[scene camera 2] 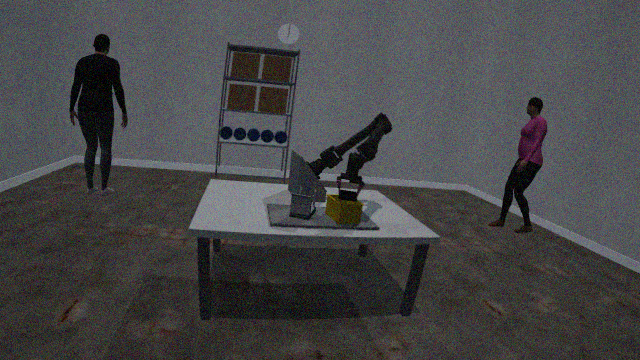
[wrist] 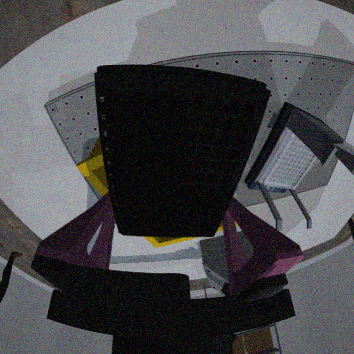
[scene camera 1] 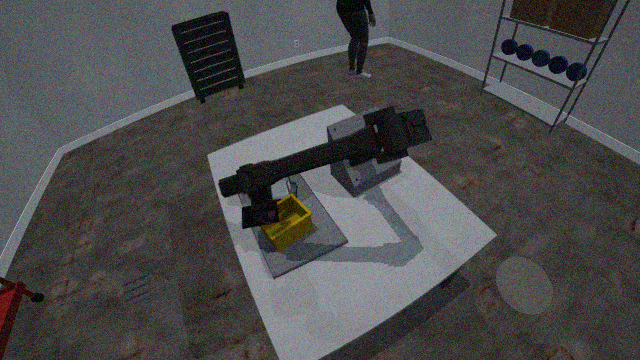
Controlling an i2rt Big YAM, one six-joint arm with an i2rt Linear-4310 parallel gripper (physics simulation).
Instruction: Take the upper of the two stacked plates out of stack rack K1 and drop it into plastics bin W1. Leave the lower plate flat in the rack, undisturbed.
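Frame: origin at the arm's base, x ahead, y left, z up, level; millimetres.
Seen in the pictures: gripper, fingertip midpoint: (wrist: 169, 196) (scene camera 1: 268, 214); arm's base, link origin: (scene camera 2: 311, 171).
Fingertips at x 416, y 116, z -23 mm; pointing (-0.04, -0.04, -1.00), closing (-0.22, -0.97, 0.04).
Note:
Offsets run from my fingertips to a thing's top centre. Level surfaces: height alone.
My gripper (scene camera 1: 265, 206) (scene camera 2: 350, 186) (wrist: 169, 196) is shut on a black plate {dx +29, dy -7, dz +18 mm} (scene camera 1: 253, 216) (scene camera 2: 348, 195) (wrist: 182, 145), the upper plate, and holds it level. The plate is over the far-side end of yellow plastics bin W1 {dx -45, dy +2, dz -31 mm} (scene camera 1: 295, 234) (scene camera 2: 342, 211) (wrist: 90, 165); it overlaps the rim in both scene views, and how far it is above the rim is hard to tell. In the wrist view the plate hides most of the bin. The white lower plate {dx -69, dy -197, dz -92 mm} (scene camera 1: 281, 189) (wrist: 290, 160) lies flat in stack rack K1 {dx -75, dy -195, dz -11 mm} (scene camera 2: 303, 207) (wrist: 267, 146), beside the bin.
The bin and rack stand on a grey perforated board {dx -66, dy -105, dz -130 mm} (scene camera 1: 327, 234) (scene camera 2: 280, 220) (wrist: 240, 72) on the white table {dz -144 mm} (scene camera 1: 425, 215) (scene camera 2: 225, 205). The arm's grey angled mount (scene camera 1: 350, 175) (scene camera 2: 301, 175) stands behind the rack in scene view 2. People and a shelf unit are away from the table.

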